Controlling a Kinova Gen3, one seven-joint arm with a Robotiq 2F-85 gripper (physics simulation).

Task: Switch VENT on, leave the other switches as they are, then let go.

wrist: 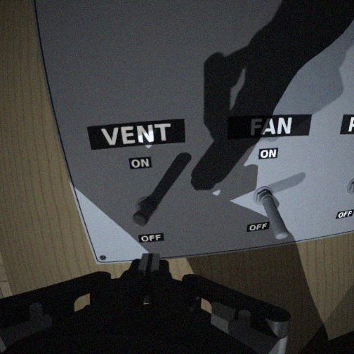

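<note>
The VENT switch lever [141, 216] shows nearly end-on, between its ON label [140, 163] and OFF label [151, 238]. It looks foreshortened and tilted differently from the FAN lever, more to the ON side. Its long dark shadow runs up and right. The FAN lever [275, 217] points down towards its OFF label [258, 227]. My gripper [150, 264] is shut and empty at the bottom centre, below the VENT OFF label in the view and apart from the lever.
The grey switch panel [120, 90] lies on a wooden surface [30, 215]. Part of another switch [351, 186] shows at the right edge, with its OFF label [344, 214]. The arm's dark shadow crosses the panel's upper right.
</note>
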